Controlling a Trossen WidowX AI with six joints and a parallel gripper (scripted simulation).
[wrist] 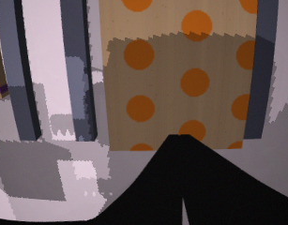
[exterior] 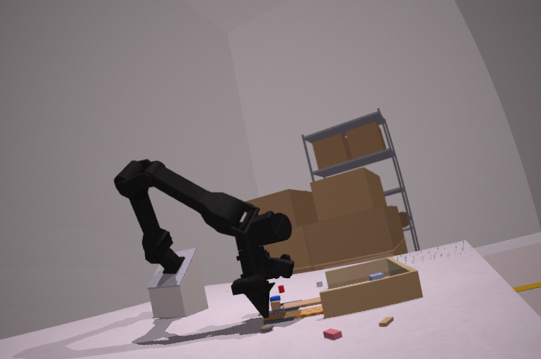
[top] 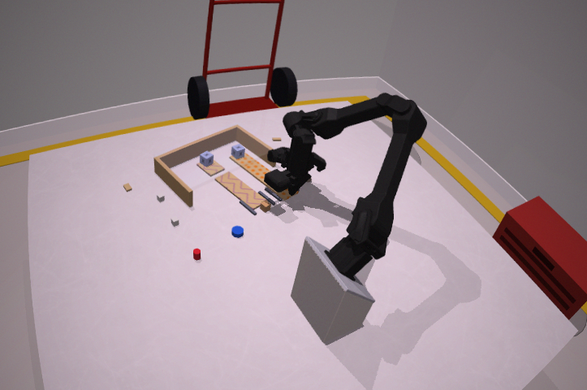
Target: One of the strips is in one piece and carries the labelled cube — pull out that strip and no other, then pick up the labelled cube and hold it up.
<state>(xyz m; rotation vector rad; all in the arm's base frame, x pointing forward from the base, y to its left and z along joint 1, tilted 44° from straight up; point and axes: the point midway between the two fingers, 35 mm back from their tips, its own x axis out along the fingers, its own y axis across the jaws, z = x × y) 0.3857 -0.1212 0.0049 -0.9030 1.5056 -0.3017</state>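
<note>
Now: the orange dotted strip 11 cm ahead of my gripper tip and 4 cm to the left of it. Round my gripper tip: blue disc (19 cm to the left, 10 cm behind); brown block (9 cm to the left, 3 cm behind); pebble (8 cm to the right, 5 cm ahead).
</note>
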